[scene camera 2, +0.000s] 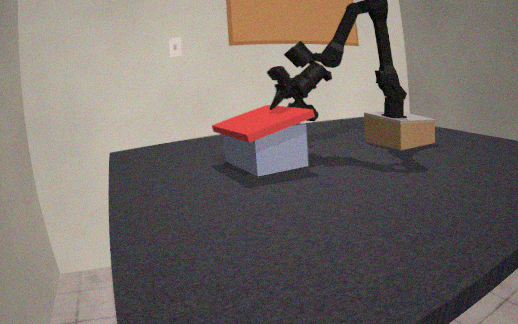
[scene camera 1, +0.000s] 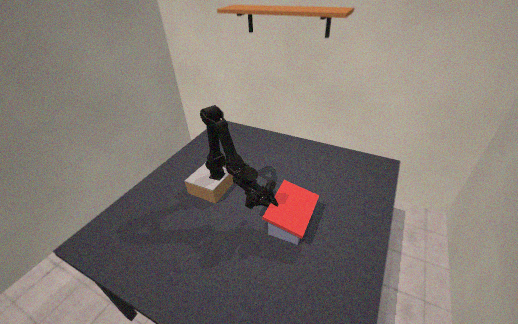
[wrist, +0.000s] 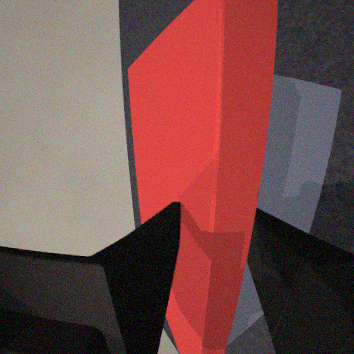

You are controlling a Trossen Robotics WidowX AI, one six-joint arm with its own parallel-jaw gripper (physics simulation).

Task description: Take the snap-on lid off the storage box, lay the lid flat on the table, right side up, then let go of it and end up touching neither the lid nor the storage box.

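The red lid (scene camera 1: 296, 210) (scene camera 2: 260, 120) (wrist: 180, 120) is tilted on the blue-grey storage box (scene camera 1: 283, 233) (scene camera 2: 282, 150) (wrist: 315, 135). Its edge on the arm's side is raised off the box, and its far edge is low against the box's top. The box stands upright on the table. My gripper (scene camera 1: 273, 202) (scene camera 2: 291, 109) (wrist: 208, 210) is shut on the raised edge of the lid, with one finger over the top face and the other on the underside. In the scene views the lower finger is mostly hidden by the lid.
The dark table (scene camera 1: 320, 285) (scene camera 2: 300, 240) carries the storage box and the wooden base block (scene camera 1: 201, 193) (scene camera 2: 417, 134) under the arm. The block stands apart from the box. A wooden shelf (scene camera 1: 285, 10) is high on the wall.
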